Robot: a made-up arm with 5 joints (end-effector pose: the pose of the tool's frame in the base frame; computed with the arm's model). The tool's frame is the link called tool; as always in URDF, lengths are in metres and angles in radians. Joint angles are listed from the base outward.
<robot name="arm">
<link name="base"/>
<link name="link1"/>
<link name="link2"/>
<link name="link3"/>
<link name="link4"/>
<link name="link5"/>
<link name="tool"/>
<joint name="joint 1" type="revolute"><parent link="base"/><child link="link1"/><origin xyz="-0.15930 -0.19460 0.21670" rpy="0.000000 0.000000 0.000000"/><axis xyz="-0.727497 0.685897 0.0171"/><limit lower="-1.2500" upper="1.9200"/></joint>
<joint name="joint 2" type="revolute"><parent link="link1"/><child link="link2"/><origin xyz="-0.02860 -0.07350 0.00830" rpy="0.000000 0.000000 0.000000"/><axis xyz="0.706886 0.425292 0.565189"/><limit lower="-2.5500" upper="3.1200"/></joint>
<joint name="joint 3" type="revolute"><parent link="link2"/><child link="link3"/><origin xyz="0.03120 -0.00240 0.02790" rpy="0.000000 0.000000 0.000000"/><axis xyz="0 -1 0"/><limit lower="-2.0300" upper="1.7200"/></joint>
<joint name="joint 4" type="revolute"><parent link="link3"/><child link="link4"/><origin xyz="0.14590 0.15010 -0.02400" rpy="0.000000 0.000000 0.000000"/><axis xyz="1 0 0"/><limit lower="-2.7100" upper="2.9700"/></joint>
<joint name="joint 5" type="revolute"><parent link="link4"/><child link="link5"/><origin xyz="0.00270 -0.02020 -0.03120" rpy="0.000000 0.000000 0.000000"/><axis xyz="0 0 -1"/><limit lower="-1.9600" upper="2.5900"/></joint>
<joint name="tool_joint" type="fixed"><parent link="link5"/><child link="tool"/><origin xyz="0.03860 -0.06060 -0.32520" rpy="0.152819 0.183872 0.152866"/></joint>
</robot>
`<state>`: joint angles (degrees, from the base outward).
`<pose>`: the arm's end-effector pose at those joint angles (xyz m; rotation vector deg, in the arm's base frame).
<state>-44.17 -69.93 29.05 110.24 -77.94</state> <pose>0.1552 -0.0226 0.5499 -21.43 -108.95 82.40</pose>
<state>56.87 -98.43 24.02 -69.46 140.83</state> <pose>-0.0901 -0.1838 0.5273 17.59 172.39 -22.04</pose>
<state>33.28 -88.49 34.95 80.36 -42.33</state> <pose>0.3427 -0.2253 0.0319 -40.62 -10.46 75.90</pose>
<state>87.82 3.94 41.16 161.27 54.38</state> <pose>-0.1022 0.2321 0.1173 102.01 74.00 -54.28</pose>
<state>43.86 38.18 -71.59 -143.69 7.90</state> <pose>0.0403 -0.1891 -0.0475 -90.28 46.70 130.78</pose>
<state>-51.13 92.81 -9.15 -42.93 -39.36</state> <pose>-0.1916 0.1004 0.1537 13.99 -33.99 124.85</pose>
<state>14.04 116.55 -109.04 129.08 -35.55</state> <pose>-0.3258 -0.0918 0.7138 -62.29 -153.92 63.21</pose>
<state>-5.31 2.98 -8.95 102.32 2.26</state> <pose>0.0055 0.2508 0.2513 116.49 8.76 9.69</pose>
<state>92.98 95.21 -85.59 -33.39 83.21</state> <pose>-0.1902 -0.3017 0.5455 -60.33 152.73 28.97</pose>
